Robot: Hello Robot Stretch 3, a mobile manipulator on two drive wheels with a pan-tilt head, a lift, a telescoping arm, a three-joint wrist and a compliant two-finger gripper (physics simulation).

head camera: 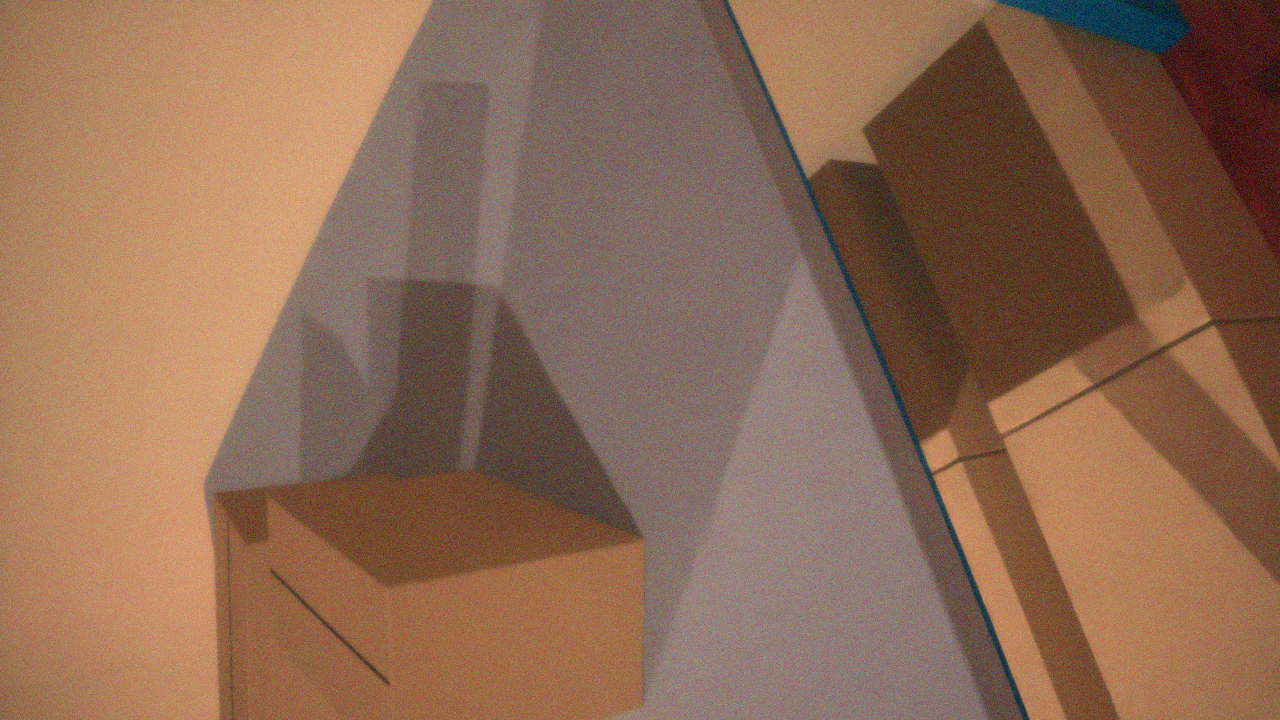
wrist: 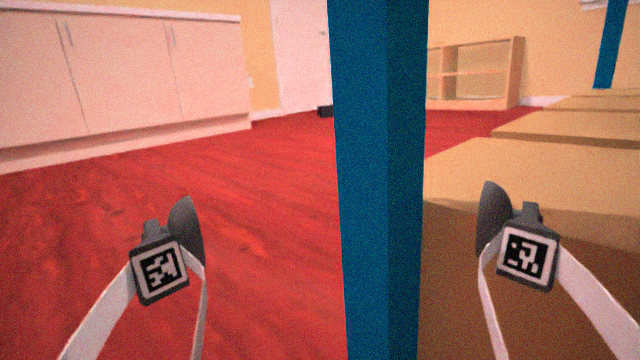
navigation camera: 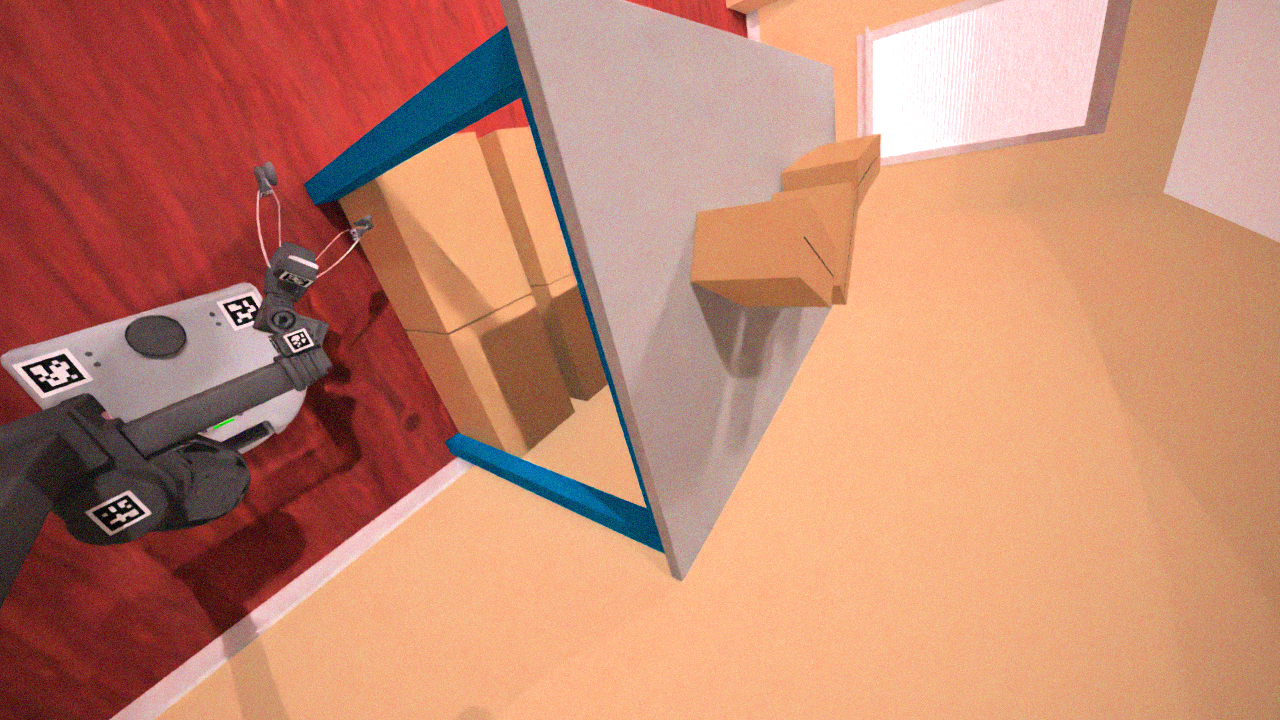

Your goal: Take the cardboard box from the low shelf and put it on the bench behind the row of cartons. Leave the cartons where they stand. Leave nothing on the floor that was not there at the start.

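Places are measured from the robot's base along level axes (x ahead, y up, z right), in centimetres.
Pixels of known places: gripper, fingertip midpoint: [wrist: 335, 214] [navigation camera: 323, 190]; robot's base, link origin: [navigation camera: 158, 333].
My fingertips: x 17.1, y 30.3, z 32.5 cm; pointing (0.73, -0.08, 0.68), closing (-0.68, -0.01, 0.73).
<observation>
Ahead of a thing's pixels: the offset from my fingertips to its top centre. "spot": to the spot under its first point. Level surfaces: height alone.
Cardboard cartons {dy +79.2, dx -30.7, dz +39.6 cm} [head camera: 514, 635] [navigation camera: 751, 246] stand in a row along the far edge of the grey bench top {dy +61.1 cm} [head camera: 805, 501] [navigation camera: 626, 197]. Larger cardboard boxes [head camera: 1002, 214] [navigation camera: 438, 241] [wrist: 540, 172] are stacked beneath it between blue legs. I cannot tell which box the task means; no box shows on the low wooden shelf unit [wrist: 515, 75] in the wrist view. My gripper [navigation camera: 313, 201] [wrist: 335, 214] is open and holds nothing. It is at the near end of the bench. In the wrist view a blue leg {spot: dy +0.5, dx +1.3, dz +6.1 cm} [wrist: 382, 175] shows between the fingertips, apart from both.
White cabinets [wrist: 120, 75], a white door [wrist: 300, 60] and a small dark object [wrist: 325, 111] on the red floor {dy -30.2 cm} [wrist: 260, 200] [navigation camera: 134, 143] are beyond the gripper. The large boxes stand close to the right finger's side. A wall [navigation camera: 984, 447] runs behind the bench.
</observation>
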